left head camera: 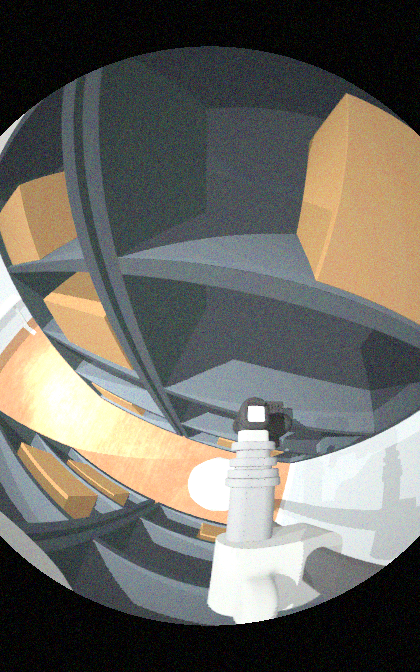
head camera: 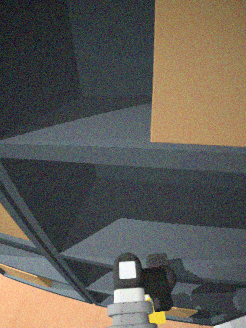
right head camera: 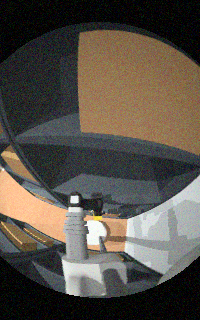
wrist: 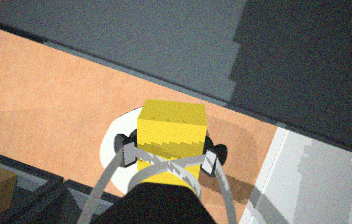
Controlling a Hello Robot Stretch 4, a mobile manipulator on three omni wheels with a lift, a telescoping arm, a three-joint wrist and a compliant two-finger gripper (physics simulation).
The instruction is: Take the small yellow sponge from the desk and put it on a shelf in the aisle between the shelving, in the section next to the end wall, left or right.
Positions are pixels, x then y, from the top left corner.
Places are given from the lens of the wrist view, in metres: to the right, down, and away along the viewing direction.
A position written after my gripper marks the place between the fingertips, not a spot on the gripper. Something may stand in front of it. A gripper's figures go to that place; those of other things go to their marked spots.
my gripper (wrist: pixel 170 144): -0.01, 0.04, 0.25
small yellow sponge (wrist: pixel 171 130): 0.00, 0.02, 0.19
